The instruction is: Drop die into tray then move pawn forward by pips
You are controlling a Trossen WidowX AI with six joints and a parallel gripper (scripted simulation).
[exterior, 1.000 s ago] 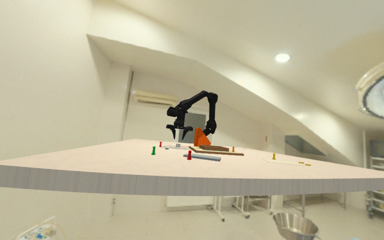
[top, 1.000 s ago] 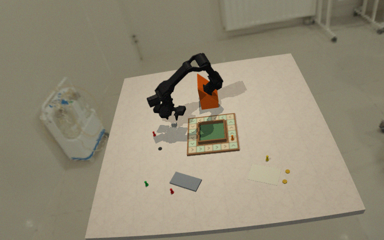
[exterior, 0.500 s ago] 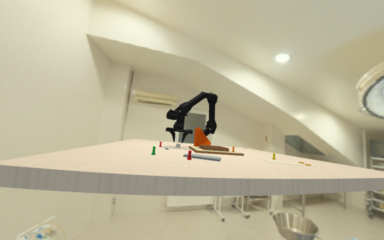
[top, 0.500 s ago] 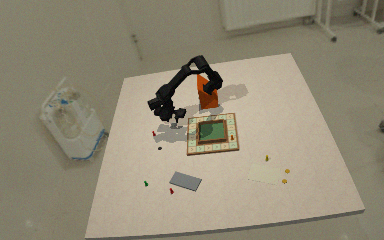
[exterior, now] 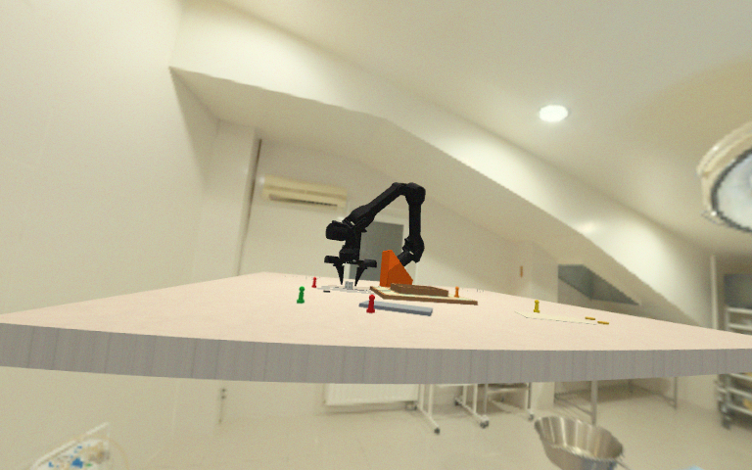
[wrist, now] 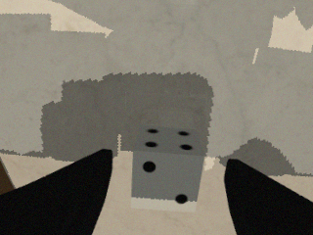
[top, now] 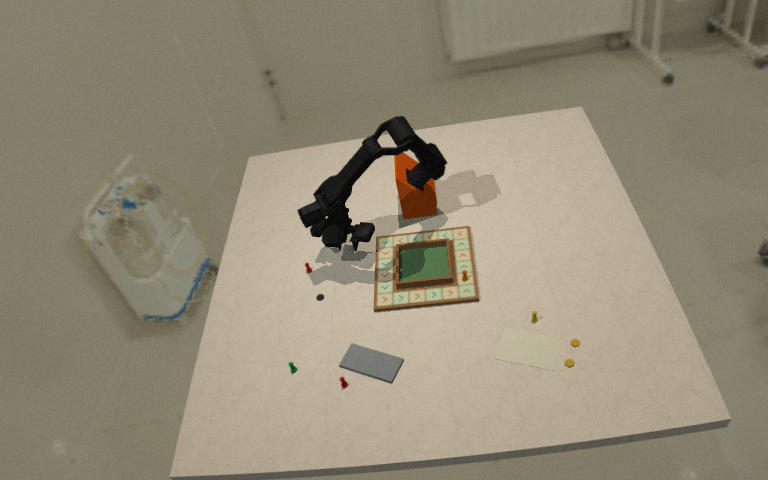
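Now: gripper tip 190 mm short of the orange pawn, 330 mm to the right of it and 20 mm below it. From my gripper tip the other things lie so: green dice tray 120 mm ahead, 220 mm to the left; then black disc 170 mm ahead, 90 mm to the right, 10 mm below; then white die right at my gripper tip.
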